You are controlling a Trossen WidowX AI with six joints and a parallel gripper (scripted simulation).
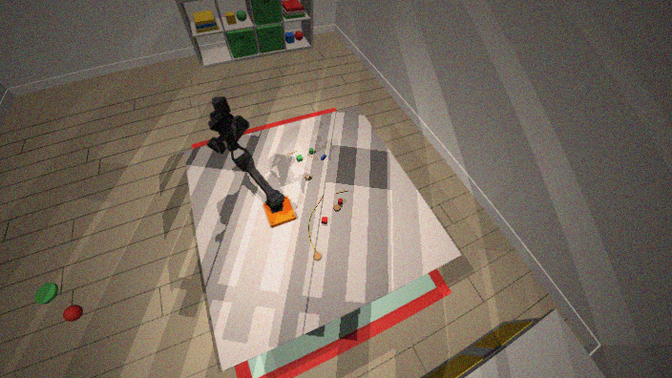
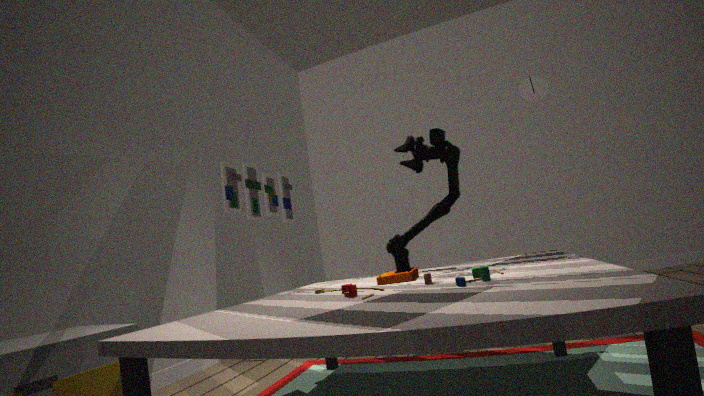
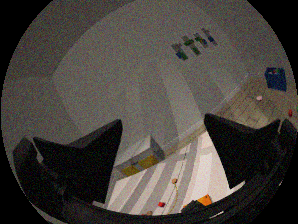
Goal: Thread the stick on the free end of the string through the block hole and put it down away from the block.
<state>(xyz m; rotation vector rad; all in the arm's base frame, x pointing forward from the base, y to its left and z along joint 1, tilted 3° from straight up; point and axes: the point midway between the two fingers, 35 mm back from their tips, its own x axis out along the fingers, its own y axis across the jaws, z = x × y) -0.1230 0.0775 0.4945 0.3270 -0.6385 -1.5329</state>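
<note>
Now: gripper tip 53 cm above the red wooden block, 34 cm short of it and 19 cm to the left of it. From my gripper tip the other things lie so: round wooden button: 54 cm below, 36 cm to the right, 23 cm ahead; then green block: 53 cm below, 34 cm ahead, 28 cm to the left; then wooden cylinder: 53 cm below, 34 cm ahead, 11 cm to the left.
</note>
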